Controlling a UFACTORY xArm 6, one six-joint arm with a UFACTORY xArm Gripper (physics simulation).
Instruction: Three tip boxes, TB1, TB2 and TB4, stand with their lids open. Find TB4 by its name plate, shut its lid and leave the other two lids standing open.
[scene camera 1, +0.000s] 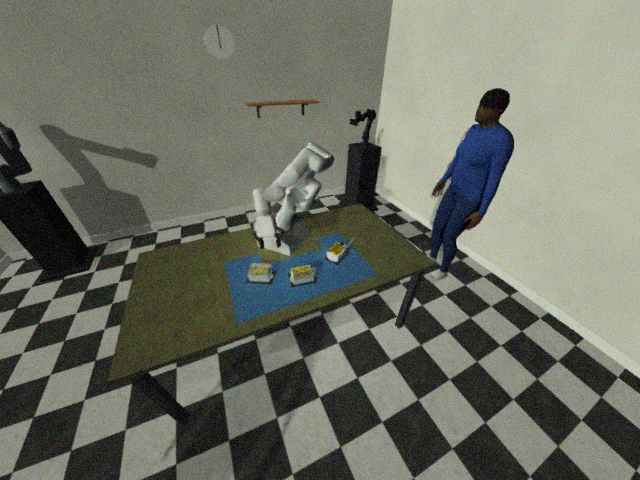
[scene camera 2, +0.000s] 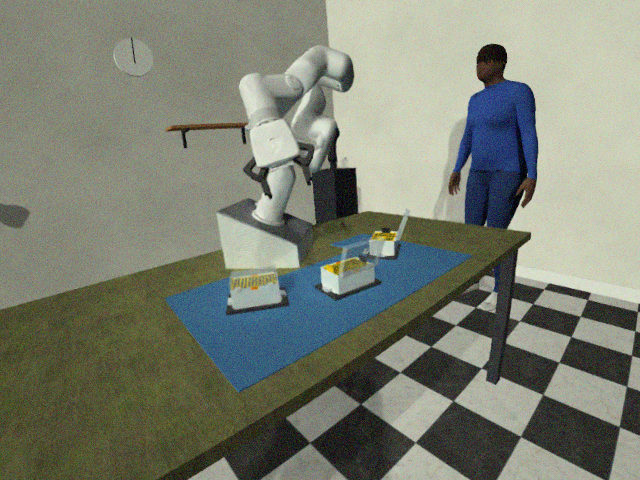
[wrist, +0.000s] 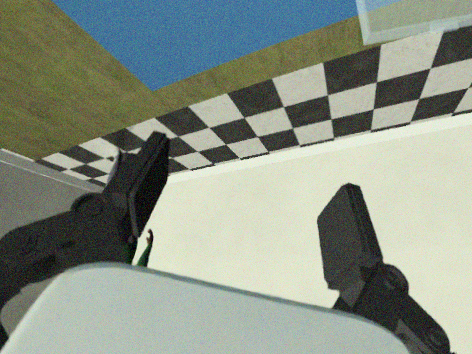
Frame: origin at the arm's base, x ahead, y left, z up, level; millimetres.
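Where they show: gripper, fingertip midpoint: (scene camera 1: 270, 247) (scene camera 2: 289, 190) (wrist: 251, 179); arm's base at its link origin: (scene camera 1: 281, 223) (scene camera 2: 268, 218).
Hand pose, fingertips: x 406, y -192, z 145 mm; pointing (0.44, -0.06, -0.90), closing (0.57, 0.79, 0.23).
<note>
Each offset is from my fingertips to the top centre of the thing. "spot": to the spot under its first point. Level surfaces: height alone.
Three white tip boxes with yellow racks stand on dark bases: a left box @(209 mm down, 122 mm back, 53 mm right) (scene camera 1: 260, 275) (scene camera 2: 255, 299), a middle box @(spot: 208 mm down, 73 mm ahead, 134 mm left) (scene camera 1: 302, 277) (scene camera 2: 354, 280) and a right box (scene camera 1: 336, 255) (scene camera 2: 382, 249). I cannot read their name plates, so I cannot tell which is TB4. The middle box's clear lid @(spot: 155 mm down, 89 mm ahead, 112 mm left) (scene camera 2: 356, 250) and the right box's clear lid @(spot: 169 mm down, 18 mm ahead, 436 mm left) (scene camera 2: 404, 224) stand up. The left box's lid sits low over its tips; whether it is fully shut is unclear. A clear lid corner @(spot: 145 mm down, 75 mm ahead, 85 mm left) (wrist: 366, 35) shows at top right in the wrist view. My gripper (scene camera 1: 270, 245) (scene camera 2: 289, 189) (wrist: 251, 179) is open and empty, raised behind the left box.
The boxes stand on a blue mat @(286 mm down) (scene camera 1: 268, 304) (scene camera 2: 248, 356) (wrist: 200, 40) on the olive table @(289 mm down) (scene camera 1: 170, 320) (scene camera 2: 103, 372) (wrist: 45, 75). The arm's pale base (scene camera 2: 253, 248) is behind the left box. A person in blue (scene camera 1: 480, 160) (scene camera 2: 501, 124) stands beyond the table's right end.
</note>
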